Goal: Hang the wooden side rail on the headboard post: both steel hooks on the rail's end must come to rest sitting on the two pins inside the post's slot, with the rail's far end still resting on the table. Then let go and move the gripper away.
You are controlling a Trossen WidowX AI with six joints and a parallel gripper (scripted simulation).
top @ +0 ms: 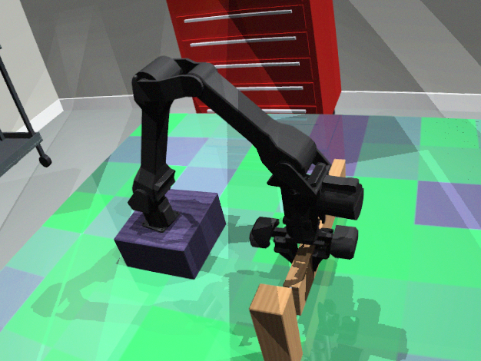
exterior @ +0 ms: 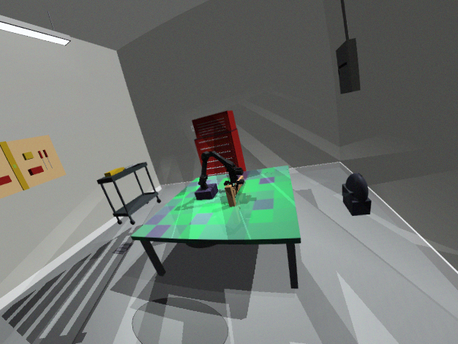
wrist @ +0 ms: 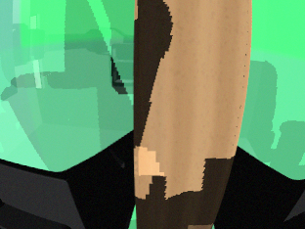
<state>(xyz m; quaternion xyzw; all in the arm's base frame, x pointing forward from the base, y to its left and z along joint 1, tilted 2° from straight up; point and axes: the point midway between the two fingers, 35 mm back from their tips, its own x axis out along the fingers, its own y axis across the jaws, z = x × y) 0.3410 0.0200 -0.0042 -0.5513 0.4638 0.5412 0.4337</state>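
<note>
Now: the wooden headboard post 170 mm to the right of my gripper tip, 40 mm ahead of it and 40 mm above it.
</note>
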